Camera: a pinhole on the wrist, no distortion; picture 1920 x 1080 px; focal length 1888.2 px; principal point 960.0 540.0 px. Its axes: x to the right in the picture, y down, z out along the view. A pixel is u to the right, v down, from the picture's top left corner.
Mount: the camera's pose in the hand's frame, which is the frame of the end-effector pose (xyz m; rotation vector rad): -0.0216 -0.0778 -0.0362 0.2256 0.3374 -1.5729
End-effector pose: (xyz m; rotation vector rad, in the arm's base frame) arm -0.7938 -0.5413 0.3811 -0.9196 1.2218 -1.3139
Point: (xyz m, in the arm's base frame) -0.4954 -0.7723 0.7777
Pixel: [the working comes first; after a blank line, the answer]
In the camera's frame: 0.1004 0.1310 0.5101

1332 1025
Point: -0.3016 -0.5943 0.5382
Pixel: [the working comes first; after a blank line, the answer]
In the camera's frame: -0.2051 -0.0513 0.5087

199 350
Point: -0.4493 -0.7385 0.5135
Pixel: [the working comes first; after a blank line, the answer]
In the camera's frame: -0.1498 0.1221 0.4083

outside the picture
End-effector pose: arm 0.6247 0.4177 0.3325 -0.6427 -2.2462 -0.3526
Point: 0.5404 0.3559 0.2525
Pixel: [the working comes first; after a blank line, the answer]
In the camera's frame: -0.0168 -0.0170 0.1141

682 258
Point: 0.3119 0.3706 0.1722
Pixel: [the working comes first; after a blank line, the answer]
In the camera's frame: 0.0212 0.0487 0.3445

1076 807
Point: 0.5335 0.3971 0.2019
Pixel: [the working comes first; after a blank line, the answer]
In the camera's frame: -0.0620 -0.0407 0.1554

207 46
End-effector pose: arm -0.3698 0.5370 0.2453 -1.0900 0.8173 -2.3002
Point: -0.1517 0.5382 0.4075
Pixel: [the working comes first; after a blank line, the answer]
In the camera's frame: -0.1013 -0.0413 0.2727

259 254
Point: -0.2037 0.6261 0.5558
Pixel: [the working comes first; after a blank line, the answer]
In the camera's frame: 0.0558 0.0127 0.3422

1268 610
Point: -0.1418 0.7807 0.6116
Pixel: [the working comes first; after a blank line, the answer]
In the camera's frame: 0.1793 -0.0910 0.4119

1782 123
